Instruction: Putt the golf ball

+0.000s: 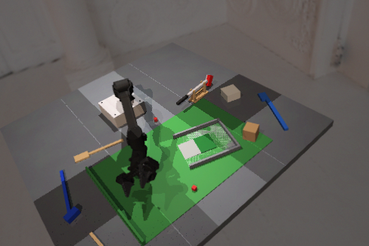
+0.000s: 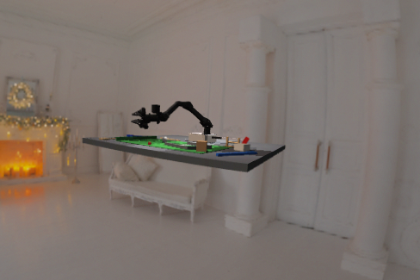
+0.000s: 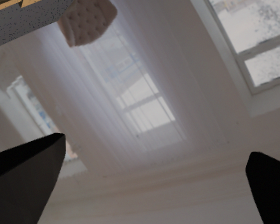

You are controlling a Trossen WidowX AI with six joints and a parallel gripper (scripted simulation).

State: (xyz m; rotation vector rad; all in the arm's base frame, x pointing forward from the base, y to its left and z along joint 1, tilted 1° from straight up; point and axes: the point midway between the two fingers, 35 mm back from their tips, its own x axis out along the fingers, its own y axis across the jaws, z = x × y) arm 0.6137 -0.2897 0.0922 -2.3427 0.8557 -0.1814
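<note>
The wooden stand is 44 cm behind my gripper tip, 65 cm to the left of it and 14 cm below it. From my gripper tip the other things lie so: green mat (16 cm behind, 29 cm to the left, 17 cm below); then white golf ball (22 cm behind, 16 cm to the left, 15 cm below); then brown block (2 cm behind, 61 cm to the left, 14 cm below).
</note>
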